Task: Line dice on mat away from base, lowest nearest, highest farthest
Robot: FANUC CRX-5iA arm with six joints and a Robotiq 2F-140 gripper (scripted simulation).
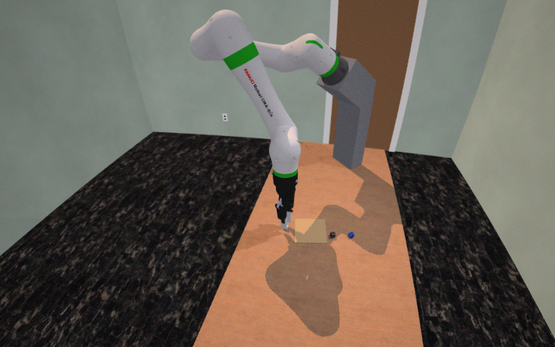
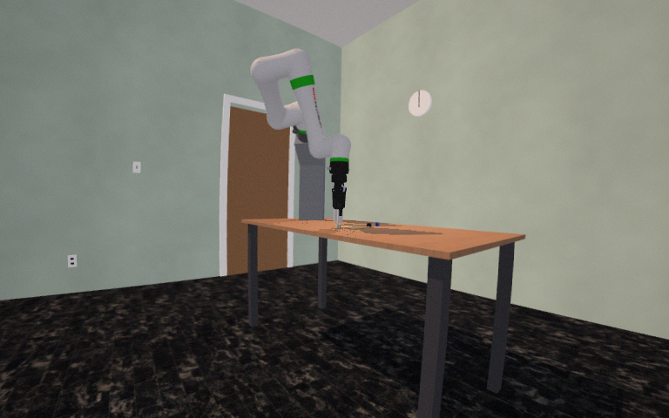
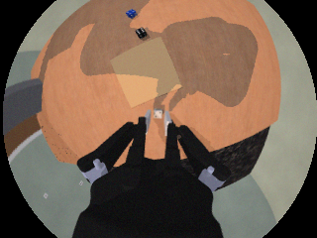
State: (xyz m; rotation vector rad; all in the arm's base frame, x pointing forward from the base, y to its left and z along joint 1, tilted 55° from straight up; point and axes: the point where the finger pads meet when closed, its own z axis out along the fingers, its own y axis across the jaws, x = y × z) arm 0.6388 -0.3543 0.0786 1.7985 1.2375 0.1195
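The white die lies 50 mm below my hand. Round my hand: tan mat 30 mm ahead, 110 mm to the left, 60 mm below; blue die 90 mm ahead, 280 mm to the left, 50 mm below; black die 70 mm ahead, 200 mm to the left, 50 mm below.
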